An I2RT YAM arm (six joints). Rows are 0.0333 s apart.
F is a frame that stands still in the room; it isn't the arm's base.
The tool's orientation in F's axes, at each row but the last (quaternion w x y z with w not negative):
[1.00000, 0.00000, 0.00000, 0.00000]
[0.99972, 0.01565, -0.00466, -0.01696]
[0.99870, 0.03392, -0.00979, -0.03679]
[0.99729, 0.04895, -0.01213, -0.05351]
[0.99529, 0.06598, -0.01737, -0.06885]
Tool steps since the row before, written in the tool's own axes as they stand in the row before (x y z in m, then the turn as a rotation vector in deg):
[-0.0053, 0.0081, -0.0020, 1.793, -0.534, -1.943]
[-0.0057, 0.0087, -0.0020, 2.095, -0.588, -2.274]
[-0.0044, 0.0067, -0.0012, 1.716, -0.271, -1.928]
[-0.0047, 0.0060, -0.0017, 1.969, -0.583, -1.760]
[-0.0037, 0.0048, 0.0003, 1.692, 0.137, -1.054]
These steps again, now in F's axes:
[-0.0053, 0.0081, -0.0020, 1.793, -0.534, -1.943]
[-0.0054, 0.0089, -0.0018, 2.096, -0.588, -2.273]
[-0.0039, 0.0071, -0.0008, 1.734, -0.268, -1.912]
[-0.0040, 0.0066, -0.0012, 1.947, -0.620, -1.771]
[-0.0030, 0.0052, 0.0008, 1.739, 0.035, -0.983]

